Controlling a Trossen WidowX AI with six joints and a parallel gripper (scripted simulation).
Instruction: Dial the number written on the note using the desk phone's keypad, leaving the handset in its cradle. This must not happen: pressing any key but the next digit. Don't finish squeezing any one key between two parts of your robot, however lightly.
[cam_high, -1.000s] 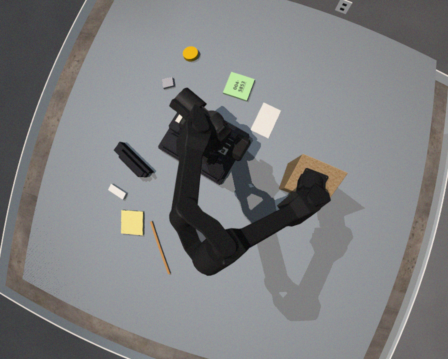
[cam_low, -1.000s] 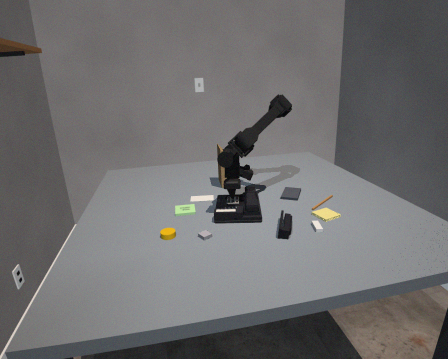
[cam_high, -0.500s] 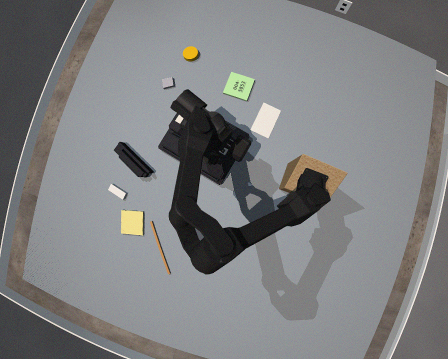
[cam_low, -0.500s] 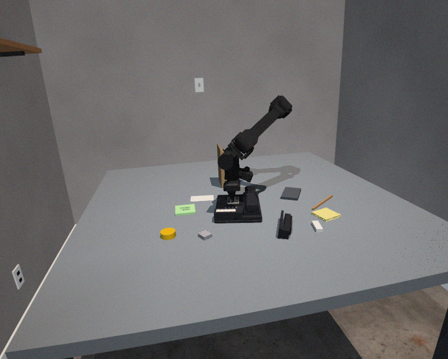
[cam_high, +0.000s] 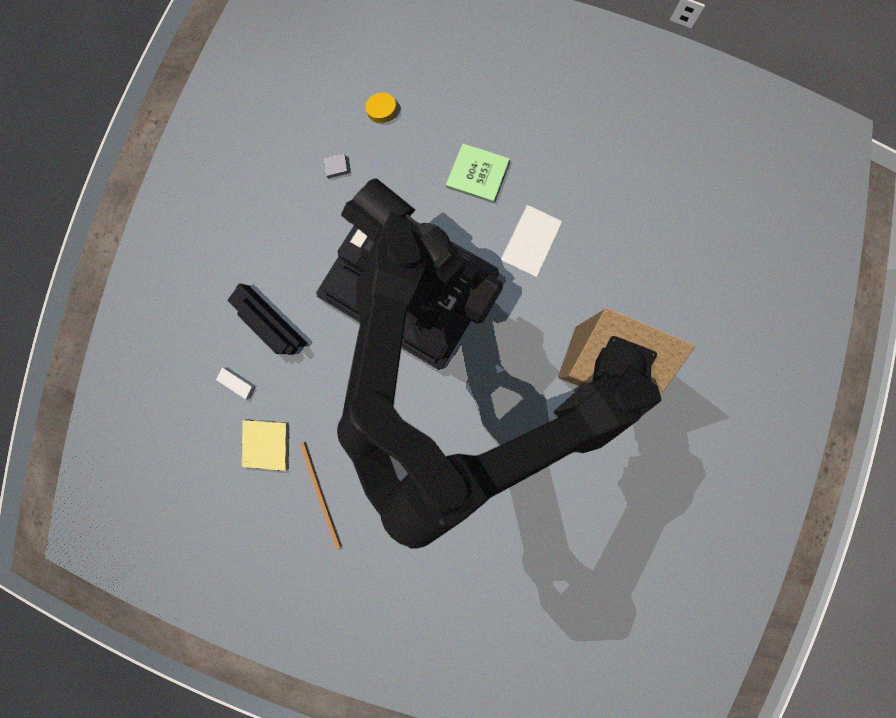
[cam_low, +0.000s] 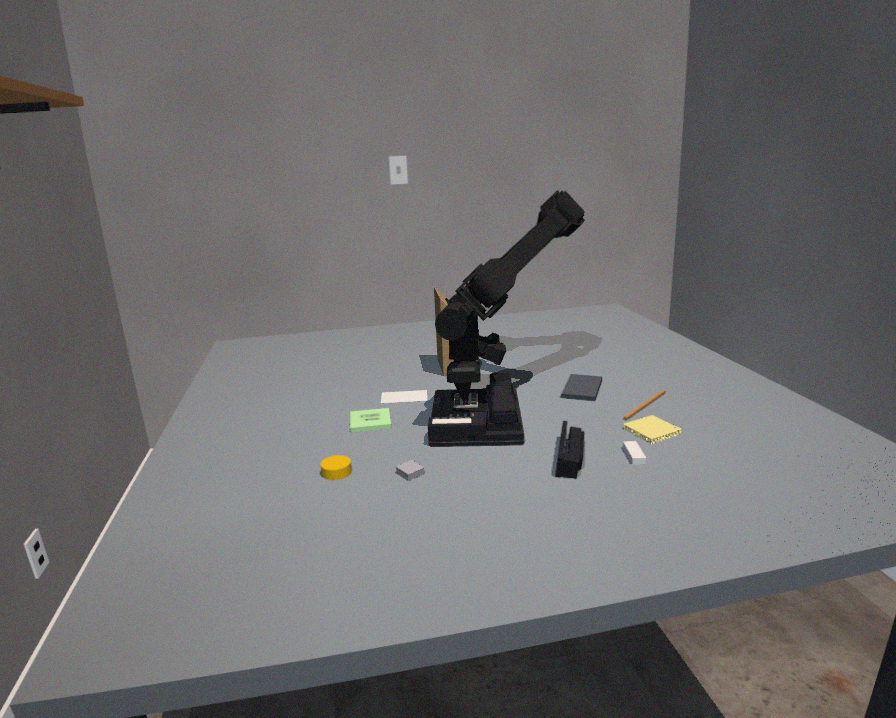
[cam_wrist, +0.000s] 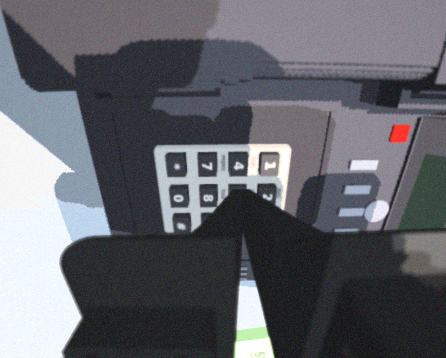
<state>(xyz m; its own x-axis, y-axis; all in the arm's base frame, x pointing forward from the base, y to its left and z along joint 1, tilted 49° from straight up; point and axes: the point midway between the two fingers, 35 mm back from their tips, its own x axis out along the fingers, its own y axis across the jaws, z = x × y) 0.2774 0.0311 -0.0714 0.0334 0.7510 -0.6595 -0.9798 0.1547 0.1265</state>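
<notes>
My gripper is now 40 mm short of the black desk phone, 40 mm above it and 10 mm to the right of it. From my hand the other things lie so: white card (120 mm behind, 110 mm to the right, 60 mm below); grey block (220 mm ahead, 140 mm to the right, 60 mm below); handset (70 mm to the left, 40 mm ahead, 20 mm below).
</notes>
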